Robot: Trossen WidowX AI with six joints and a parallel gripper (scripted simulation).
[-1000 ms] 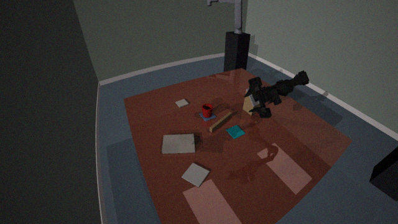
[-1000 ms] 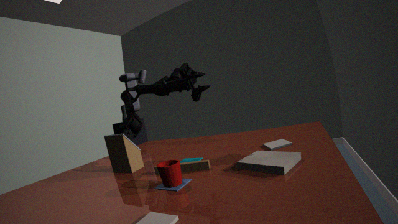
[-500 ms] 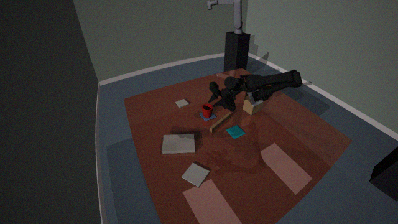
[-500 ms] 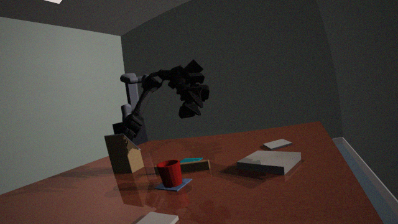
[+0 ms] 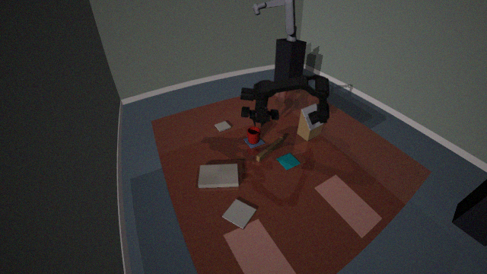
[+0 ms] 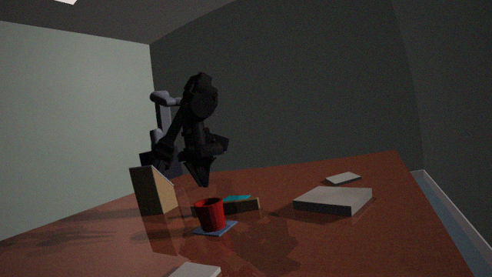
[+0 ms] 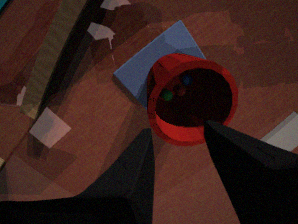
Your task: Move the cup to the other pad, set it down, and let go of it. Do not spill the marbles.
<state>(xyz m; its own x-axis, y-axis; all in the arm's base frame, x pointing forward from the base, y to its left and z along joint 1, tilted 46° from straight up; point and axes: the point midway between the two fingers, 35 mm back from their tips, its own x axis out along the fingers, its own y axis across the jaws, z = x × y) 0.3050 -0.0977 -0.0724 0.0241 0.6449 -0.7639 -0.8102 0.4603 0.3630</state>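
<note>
The red cup lies 20 mm ahead of my gripper tip, 20 mm to the right of it and 70 mm below it. Also, from my gripper tip: wooden bar 10 mm behind, 100 mm to the left, 100 mm below; then teal pad 40 mm behind, 210 mm to the left, 120 mm below; then blue pad 10 mm ahead, 20 mm to the right, 120 mm below.
</note>
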